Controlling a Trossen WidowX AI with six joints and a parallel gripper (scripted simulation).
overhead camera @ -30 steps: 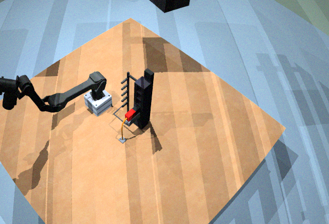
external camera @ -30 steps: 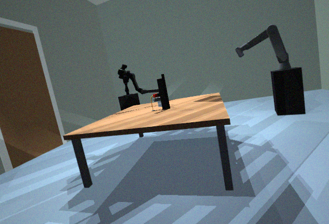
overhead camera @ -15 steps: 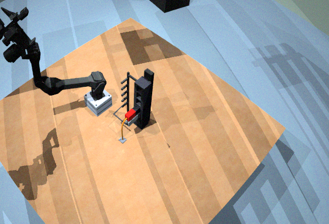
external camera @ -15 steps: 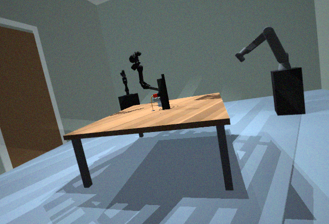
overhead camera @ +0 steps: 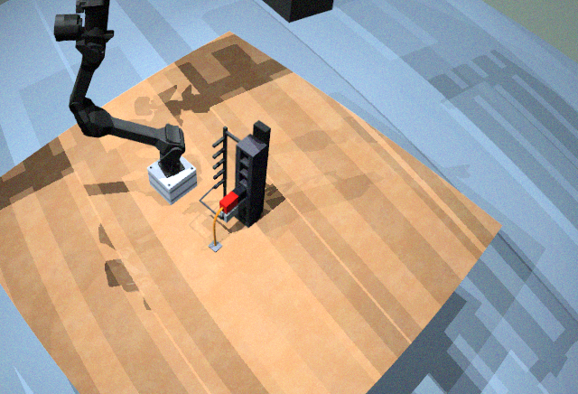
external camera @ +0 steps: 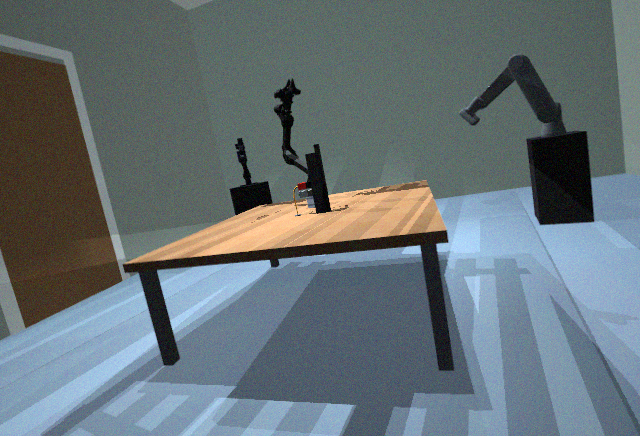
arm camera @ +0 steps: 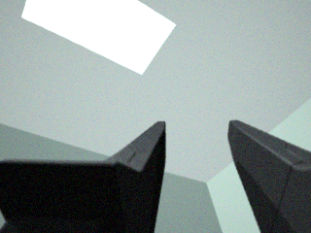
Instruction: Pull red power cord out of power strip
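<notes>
Now: gripper tip 640 mm above the red plug, 330 mm short of it and 160 mm to the right of it. Round my gripper tip: grey anchor 800 mm below, 360 mm ahead, 90 mm to the left; power strip 650 mm below, 320 mm ahead, 230 mm to the left.
</notes>
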